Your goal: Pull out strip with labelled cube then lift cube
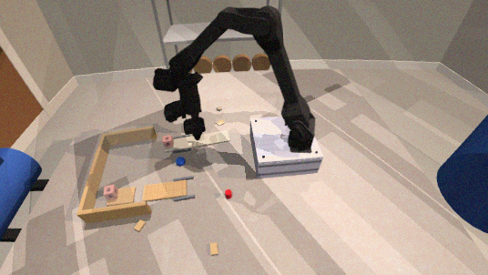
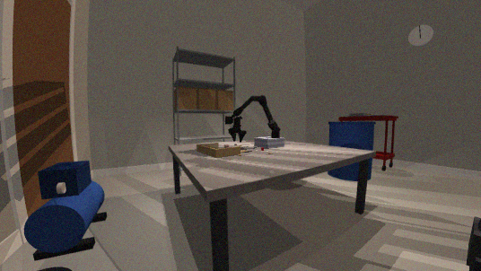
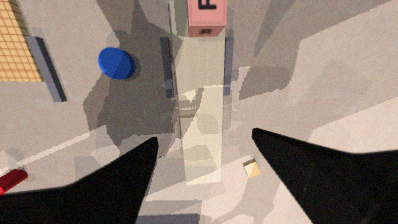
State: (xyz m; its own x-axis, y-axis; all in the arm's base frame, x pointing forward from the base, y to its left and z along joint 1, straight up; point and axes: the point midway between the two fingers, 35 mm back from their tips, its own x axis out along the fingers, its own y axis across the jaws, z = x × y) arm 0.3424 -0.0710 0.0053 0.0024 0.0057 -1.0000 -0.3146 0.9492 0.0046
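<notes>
My gripper tip is 40 mm short of the blue disc, 100 mm to the right of it and 50 mm above it. Also, from my gripper tip: red cylinder (140 mm behind, 210 mm to the left, 40 mm below).
</notes>
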